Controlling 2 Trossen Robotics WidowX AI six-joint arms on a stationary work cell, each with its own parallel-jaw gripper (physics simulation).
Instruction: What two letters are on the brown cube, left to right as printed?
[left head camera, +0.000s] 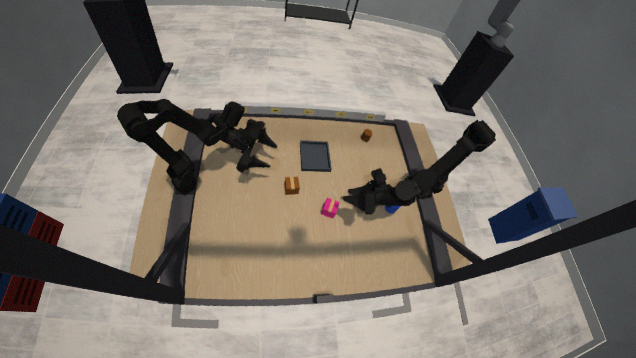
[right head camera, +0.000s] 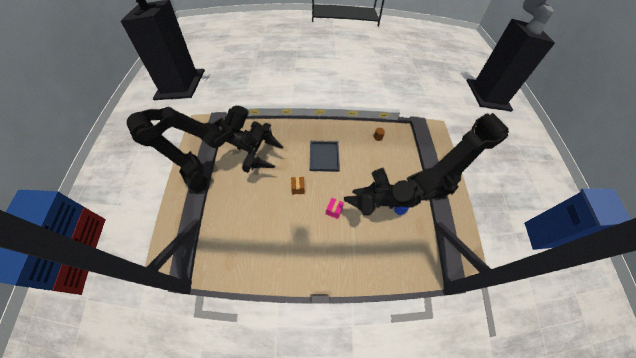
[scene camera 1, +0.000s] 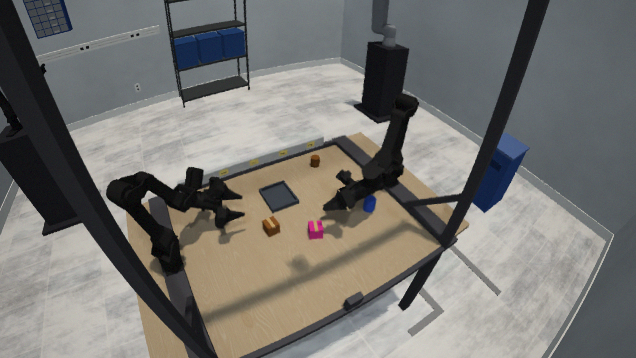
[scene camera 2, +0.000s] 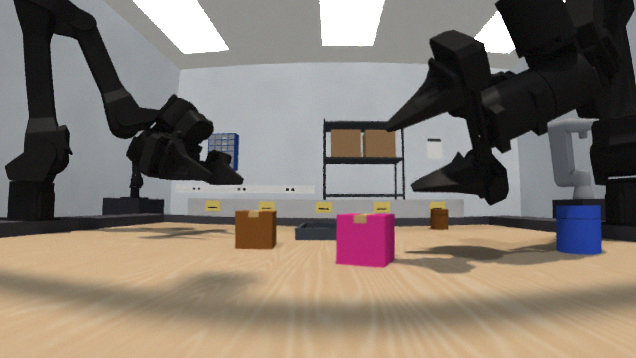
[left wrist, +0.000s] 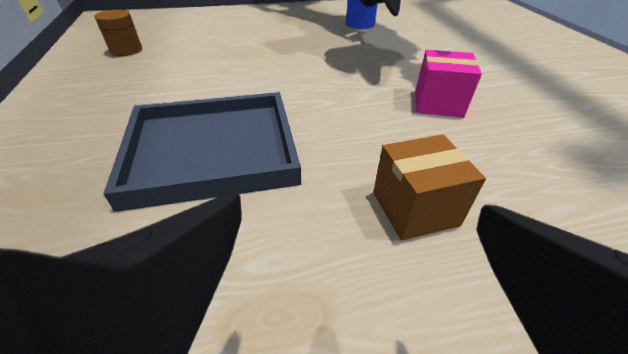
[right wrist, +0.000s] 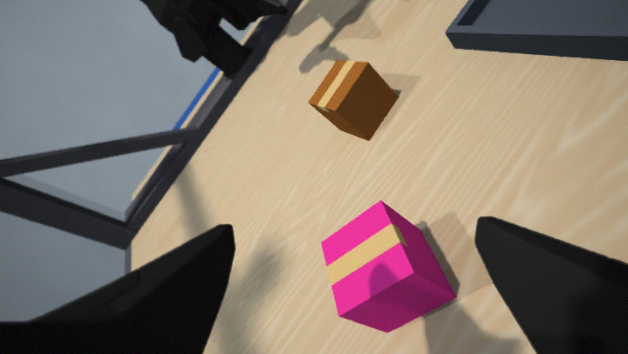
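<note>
A brown cube with a tan tape strip over its top stands on the table. No letters show on the faces in view; its underside and any faces turned away are hidden. My left gripper is open and empty, above the table to the left of the cube in the head views. My right gripper is open and empty, to the right of the cube, with a pink cube in front of its fingers.
The pink cube stands near the brown cube. A shallow dark tray lies behind them. A brown cylinder stands back right, and a blue cylinder stands below my right arm.
</note>
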